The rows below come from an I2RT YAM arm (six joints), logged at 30 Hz.
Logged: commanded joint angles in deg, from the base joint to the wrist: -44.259 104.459 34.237 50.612 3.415 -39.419; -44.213 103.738 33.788 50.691 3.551 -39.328; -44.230 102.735 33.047 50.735 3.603 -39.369; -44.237 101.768 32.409 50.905 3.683 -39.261; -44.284 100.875 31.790 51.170 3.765 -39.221; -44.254 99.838 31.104 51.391 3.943 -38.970; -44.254 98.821 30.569 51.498 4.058 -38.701; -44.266 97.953 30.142 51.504 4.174 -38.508; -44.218 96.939 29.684 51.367 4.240 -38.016; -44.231 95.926 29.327 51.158 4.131 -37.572; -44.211 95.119 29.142 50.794 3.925 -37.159; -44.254 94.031 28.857 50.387 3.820 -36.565; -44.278 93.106 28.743 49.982 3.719 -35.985; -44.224 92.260 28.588 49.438 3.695 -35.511
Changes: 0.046 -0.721 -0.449 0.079 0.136 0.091; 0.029 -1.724 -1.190 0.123 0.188 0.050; 0.022 -2.691 -1.828 0.293 0.268 0.158; -0.025 -3.584 -2.447 0.558 0.350 0.198; 0.005 -4.621 -3.133 0.779 0.528 0.449; 0.005 -5.638 -3.668 0.886 0.643 0.718; -0.007 -6.506 -4.095 0.892 0.759 0.911; 0.041 -7.520 -4.553 0.755 0.825 1.403; 0.028 -8.533 -4.910 0.546 0.716 1.847; 0.048 -9.340 -5.095 0.182 0.510 2.260; 0.005 -10.428 -5.380 -0.225 0.405 2.854; -0.019 -11.353 -5.494 -0.630 0.304 3.434; 0.035 -12.199 -5.649 -1.174 0.280 3.908
